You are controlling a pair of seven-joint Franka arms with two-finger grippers.
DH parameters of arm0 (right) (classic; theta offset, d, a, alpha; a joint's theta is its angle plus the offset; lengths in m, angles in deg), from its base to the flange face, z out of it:
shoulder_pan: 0 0.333 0 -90
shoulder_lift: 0 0 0 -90
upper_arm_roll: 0 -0.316 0.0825 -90
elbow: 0 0 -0.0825 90
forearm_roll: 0 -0.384 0 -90
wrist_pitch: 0 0 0.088 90
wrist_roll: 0 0.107 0 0
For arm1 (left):
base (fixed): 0 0 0 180
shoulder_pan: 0 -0.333 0 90
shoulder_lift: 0 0 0 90
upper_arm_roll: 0 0.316 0.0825 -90
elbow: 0 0 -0.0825 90
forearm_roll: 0 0.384 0 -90
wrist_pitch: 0 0 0.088 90
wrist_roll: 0 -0.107 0 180
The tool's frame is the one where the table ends.
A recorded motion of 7 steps. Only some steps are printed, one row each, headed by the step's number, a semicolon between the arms.
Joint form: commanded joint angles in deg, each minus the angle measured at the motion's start. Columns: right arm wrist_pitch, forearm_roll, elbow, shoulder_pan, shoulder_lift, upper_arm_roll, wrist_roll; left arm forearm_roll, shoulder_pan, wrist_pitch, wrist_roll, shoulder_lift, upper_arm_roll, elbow.
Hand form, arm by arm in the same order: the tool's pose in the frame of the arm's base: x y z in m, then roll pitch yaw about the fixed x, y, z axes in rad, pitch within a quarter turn. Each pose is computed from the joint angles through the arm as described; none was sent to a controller.
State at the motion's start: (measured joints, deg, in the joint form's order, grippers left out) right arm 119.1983 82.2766 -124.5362 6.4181 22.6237 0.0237 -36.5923; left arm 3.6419 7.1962 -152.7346 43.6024 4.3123 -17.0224 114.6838
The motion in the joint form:
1: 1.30 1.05 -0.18 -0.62 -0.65 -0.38 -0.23; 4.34 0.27 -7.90 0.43 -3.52 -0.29 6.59
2: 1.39 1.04 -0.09 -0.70 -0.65 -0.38 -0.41; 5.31 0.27 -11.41 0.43 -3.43 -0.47 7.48
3: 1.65 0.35 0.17 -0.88 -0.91 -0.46 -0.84; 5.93 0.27 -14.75 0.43 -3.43 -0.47 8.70
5: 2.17 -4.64 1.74 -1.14 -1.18 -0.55 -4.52; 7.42 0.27 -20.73 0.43 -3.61 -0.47 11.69
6: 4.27 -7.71 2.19 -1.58 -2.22 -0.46 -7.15; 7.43 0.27 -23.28 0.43 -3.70 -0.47 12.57
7: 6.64 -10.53 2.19 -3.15 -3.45 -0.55 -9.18; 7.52 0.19 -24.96 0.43 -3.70 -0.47 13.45
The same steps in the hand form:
1: 0.5433 0.0111 0.2077 3.0898 1.0681 1.8430; 0.5343 -0.2532 0.4851 2.7225 -0.5496 0.3420
2: 0.5440 0.0107 0.2082 3.0914 1.0672 1.8452; 0.5319 -0.2563 0.4846 2.6939 -0.5871 0.3377
3: 0.5459 0.0106 0.2118 3.0817 1.0584 1.8310; 0.5290 -0.2569 0.4817 2.6664 -0.6157 0.3397
5: 0.5539 0.0116 0.2216 3.1079 1.0094 1.8168; 0.5197 -0.2572 0.4715 2.6299 -0.6620 0.3314
6: 0.5584 0.0121 0.2326 3.0994 0.9570 1.8040; 0.5169 -0.2571 0.4708 2.5991 -0.6801 0.3437
7: 0.5609 0.0037 0.2433 3.0774 0.9021 1.7671; 0.5145 -0.2559 0.4673 2.5848 -0.6881 0.3488

